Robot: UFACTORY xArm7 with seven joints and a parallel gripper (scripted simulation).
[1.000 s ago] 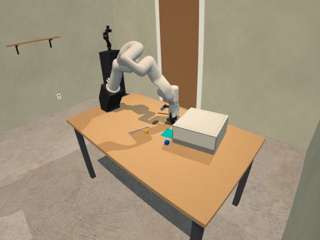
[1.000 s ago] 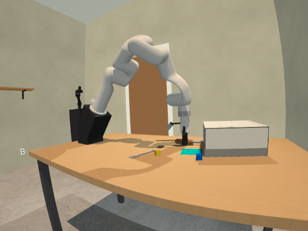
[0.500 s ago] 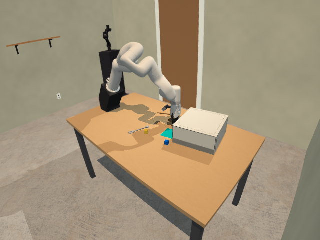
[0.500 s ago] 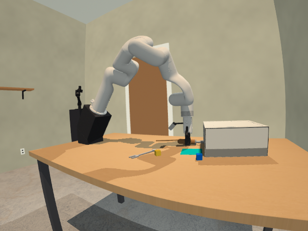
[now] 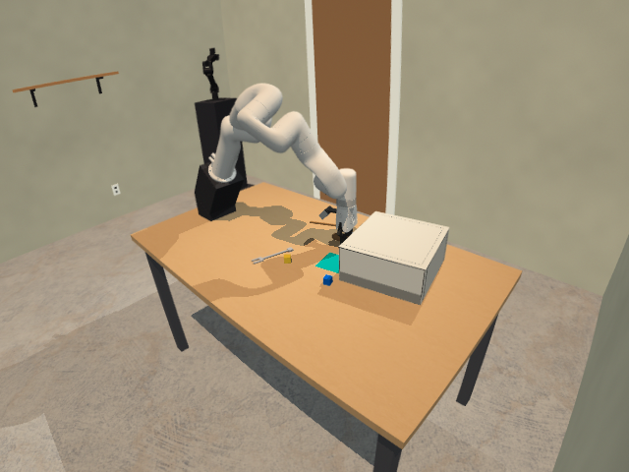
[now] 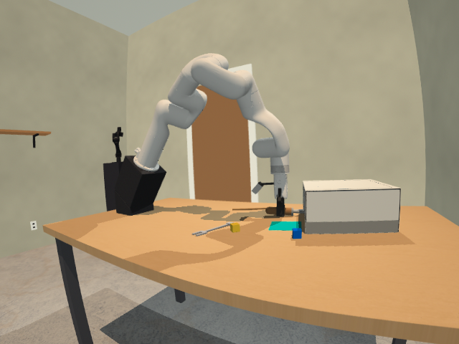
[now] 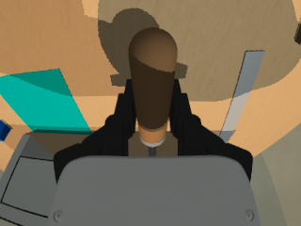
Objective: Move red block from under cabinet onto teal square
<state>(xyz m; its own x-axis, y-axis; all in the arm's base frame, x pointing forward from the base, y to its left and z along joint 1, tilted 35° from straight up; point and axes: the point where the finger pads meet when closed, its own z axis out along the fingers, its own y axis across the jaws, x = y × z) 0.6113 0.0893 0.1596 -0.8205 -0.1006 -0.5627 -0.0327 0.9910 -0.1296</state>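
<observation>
Now: the teal square 14 cm to the right of my hand, 3 cm ahead of it and 2 cm below it. The rest, counted from my hand: red block 21 cm ahead, 10 cm to the right, 1 cm below; then grey rod 10 cm to the left, 3 cm ahead, 2 cm below; then thin wooden stick 15 cm behind, 11 cm to the left, 2 cm below.
</observation>
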